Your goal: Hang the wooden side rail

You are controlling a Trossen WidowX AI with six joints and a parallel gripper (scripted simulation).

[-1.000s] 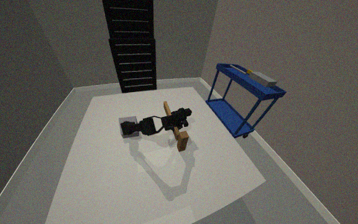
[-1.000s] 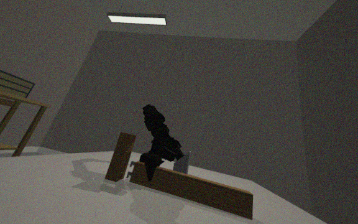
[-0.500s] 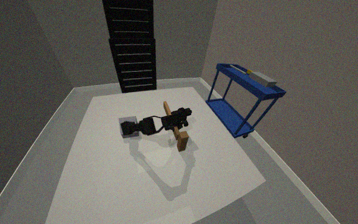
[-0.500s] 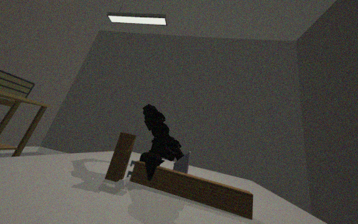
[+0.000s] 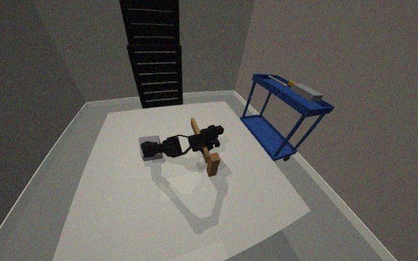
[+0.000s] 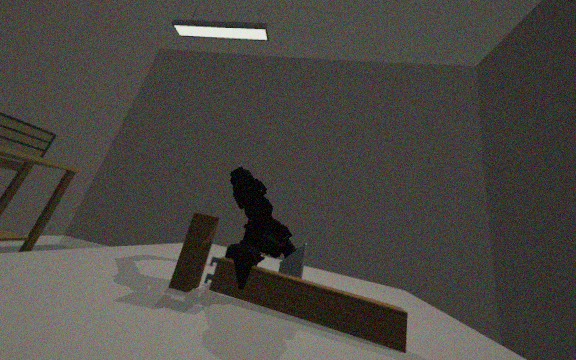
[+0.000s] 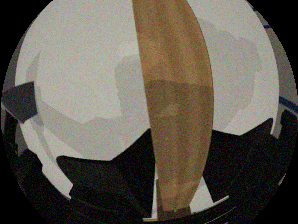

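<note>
My gripper tip is now 14 cm to the left of the headboard post, 5 cm below it and 1 cm past it.
</note>
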